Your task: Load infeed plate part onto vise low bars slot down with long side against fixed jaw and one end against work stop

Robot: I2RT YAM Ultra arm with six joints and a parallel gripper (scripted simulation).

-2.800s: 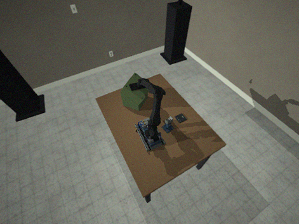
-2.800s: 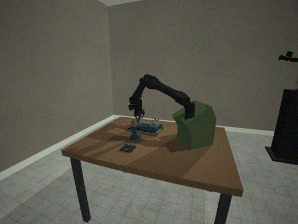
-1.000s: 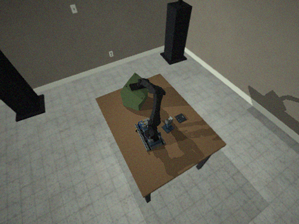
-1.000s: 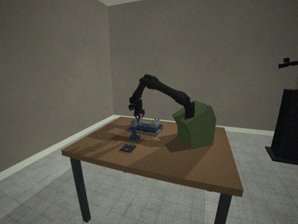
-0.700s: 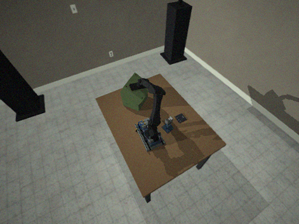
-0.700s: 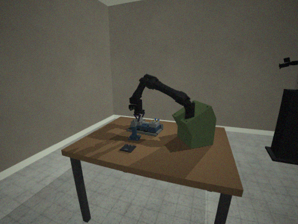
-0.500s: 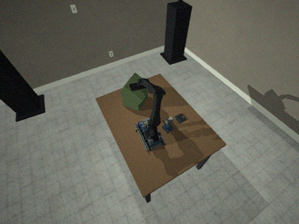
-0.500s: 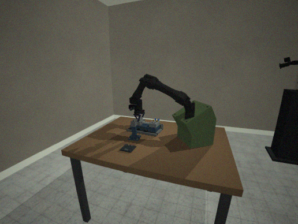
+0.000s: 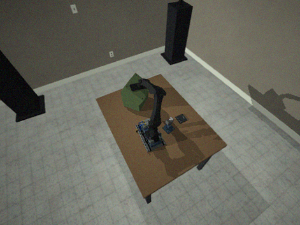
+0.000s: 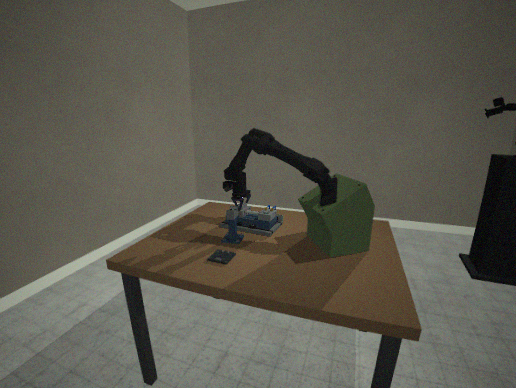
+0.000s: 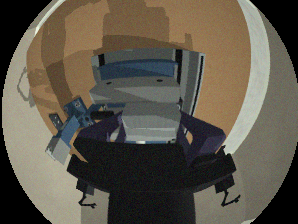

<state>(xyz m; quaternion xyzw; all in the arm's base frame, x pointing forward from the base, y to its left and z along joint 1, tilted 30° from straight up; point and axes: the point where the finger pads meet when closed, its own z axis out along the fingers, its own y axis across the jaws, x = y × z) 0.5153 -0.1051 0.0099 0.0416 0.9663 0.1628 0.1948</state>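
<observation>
My hand is right at the part. Also, from my hand: vise: 70 mm behind, 50 mm below, 20 mm to the left; then infeed plate: 390 mm to the left, 110 mm behind, 90 mm below.
</observation>
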